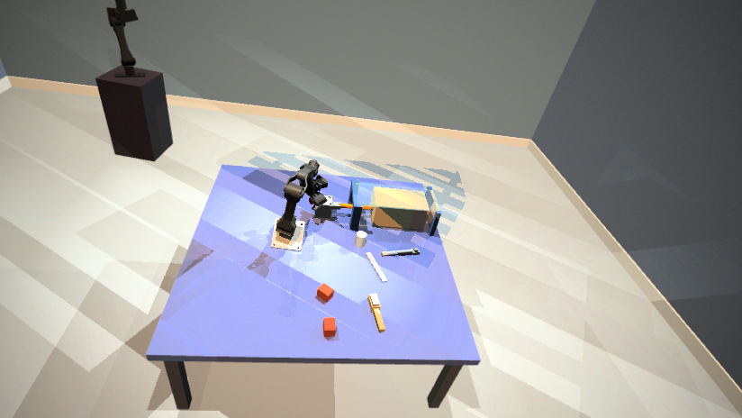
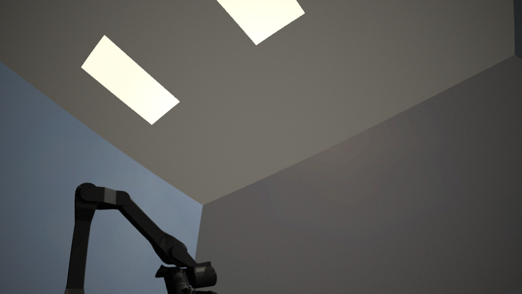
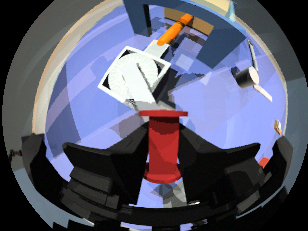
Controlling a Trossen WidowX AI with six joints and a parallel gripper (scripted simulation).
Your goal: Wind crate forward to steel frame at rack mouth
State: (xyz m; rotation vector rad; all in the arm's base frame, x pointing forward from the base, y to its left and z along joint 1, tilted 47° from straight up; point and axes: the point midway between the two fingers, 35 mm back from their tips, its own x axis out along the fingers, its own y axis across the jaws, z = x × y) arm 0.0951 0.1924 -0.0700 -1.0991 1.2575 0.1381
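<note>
My gripper tip is now 30 mm to the right of the winch handle and 30 mm above it. The rest, counted from my gripper tip: red piece (10 mm to the right, 10 mm behind); blue steel frame (190 mm ahead, 110 mm to the left, 30 mm below); grey winch (100 mm below, 70 mm to the left, 10 mm ahead).
</note>
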